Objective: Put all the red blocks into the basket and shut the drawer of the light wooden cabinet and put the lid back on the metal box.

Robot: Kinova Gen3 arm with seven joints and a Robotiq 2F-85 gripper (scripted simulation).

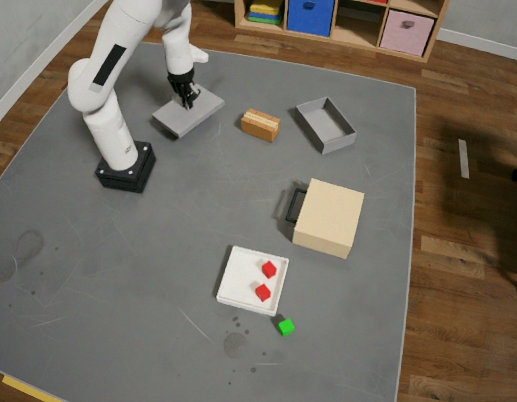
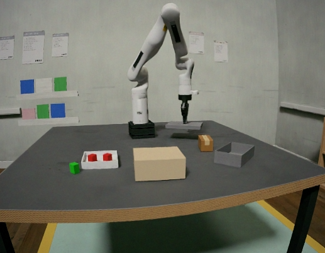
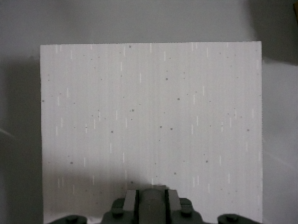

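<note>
My gripper is now 40 cm short of the metal box, 18 cm to the right of it and 8 cm above it. Round my hand: blue block 20 cm ahead, 9 cm below, 8 cm to the left; then cardboard box 21 cm ahead, 8 cm to the left, 7 cm below; then lid 3 cm below.
</note>
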